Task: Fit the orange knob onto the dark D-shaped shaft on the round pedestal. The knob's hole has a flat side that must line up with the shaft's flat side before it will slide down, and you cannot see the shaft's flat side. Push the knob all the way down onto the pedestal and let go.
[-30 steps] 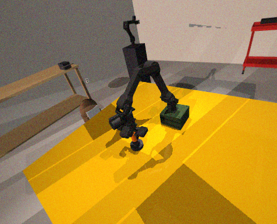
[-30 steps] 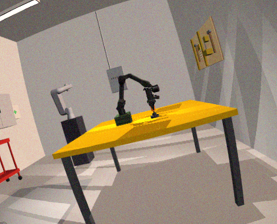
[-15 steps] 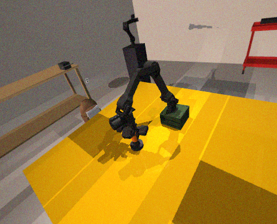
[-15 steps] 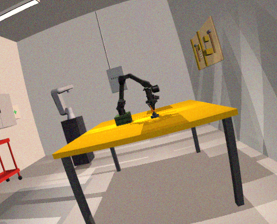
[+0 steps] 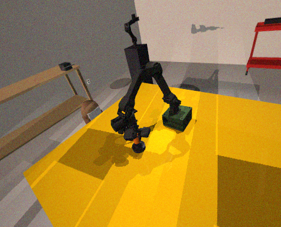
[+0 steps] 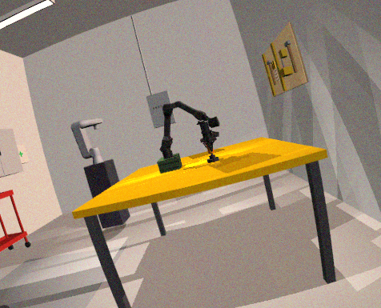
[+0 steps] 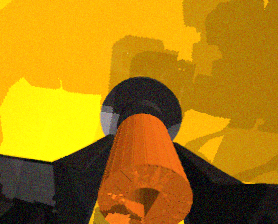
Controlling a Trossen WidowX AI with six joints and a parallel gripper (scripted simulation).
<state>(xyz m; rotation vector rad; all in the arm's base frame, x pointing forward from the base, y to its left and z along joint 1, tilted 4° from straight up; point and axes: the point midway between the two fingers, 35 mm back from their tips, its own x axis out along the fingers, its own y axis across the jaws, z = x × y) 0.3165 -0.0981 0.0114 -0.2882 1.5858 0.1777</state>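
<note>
The orange knob lies 2 cm above my gripper tip. Also, from my gripper tip: pedestal 4 cm below.
</note>
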